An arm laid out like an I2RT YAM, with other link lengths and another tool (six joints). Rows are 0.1 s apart.
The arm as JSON. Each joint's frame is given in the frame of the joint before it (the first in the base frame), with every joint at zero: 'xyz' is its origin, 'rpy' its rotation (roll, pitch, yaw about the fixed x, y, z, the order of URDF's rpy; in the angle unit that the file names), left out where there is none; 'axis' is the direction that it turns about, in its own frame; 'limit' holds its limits. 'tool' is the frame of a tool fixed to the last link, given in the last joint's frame.
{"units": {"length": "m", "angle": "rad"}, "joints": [
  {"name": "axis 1", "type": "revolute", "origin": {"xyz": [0.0, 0.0, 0.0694]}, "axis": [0.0, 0.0, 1.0], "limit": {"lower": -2.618, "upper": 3.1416}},
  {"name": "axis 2", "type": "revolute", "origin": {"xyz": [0.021, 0.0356, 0.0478], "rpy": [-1.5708, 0.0, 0.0]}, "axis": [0.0, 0.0, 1.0], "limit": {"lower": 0.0, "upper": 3.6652}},
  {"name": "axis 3", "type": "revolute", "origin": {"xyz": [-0.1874, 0.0, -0.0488], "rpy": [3.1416, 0.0, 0.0]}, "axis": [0.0, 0.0, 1.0], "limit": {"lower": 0.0, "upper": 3.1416}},
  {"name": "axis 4", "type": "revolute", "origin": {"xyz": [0.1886, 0.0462, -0.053]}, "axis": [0.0, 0.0, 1.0], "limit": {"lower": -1.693, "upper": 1.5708}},
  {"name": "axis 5", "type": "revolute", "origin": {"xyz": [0.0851, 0.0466, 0.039], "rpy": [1.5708, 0.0, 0.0]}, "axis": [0.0, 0.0, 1.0], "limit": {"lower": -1.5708, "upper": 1.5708}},
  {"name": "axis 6", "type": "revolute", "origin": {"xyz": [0.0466, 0.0, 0.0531], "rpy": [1.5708, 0.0, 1.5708]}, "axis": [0.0, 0.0, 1.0], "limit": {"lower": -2.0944, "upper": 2.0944}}
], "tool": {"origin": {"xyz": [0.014, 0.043, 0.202], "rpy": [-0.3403, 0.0, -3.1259]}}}
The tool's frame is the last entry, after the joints.
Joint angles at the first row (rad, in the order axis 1, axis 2, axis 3, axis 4, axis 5, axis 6):
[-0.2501 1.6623 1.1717 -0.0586 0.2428 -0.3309]
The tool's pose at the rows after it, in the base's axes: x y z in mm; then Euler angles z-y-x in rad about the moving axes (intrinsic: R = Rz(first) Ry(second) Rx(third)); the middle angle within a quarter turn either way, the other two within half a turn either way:
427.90 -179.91 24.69 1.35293 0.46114 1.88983
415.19 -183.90 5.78 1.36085 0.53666 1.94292
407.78 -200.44 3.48 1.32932 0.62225 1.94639
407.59 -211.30 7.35 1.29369 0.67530 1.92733
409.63 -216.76 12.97 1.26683 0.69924 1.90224
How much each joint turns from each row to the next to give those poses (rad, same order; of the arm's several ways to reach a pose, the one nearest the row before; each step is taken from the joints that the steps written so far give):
[0.0740 -0.0019 -0.0912 0.0245 0.0675 -0.0340]
[0.0298 0.0362 -0.0515 0.0484 0.0813 -0.0328]
[0.0027 0.0336 -0.0347 0.0797 0.0801 -0.0507]
[0.0023 0.0305 -0.0050 0.0599 0.0534 -0.0324]
[0.0004 0.0118 0.0001 0.0366 0.0244 -0.0180]

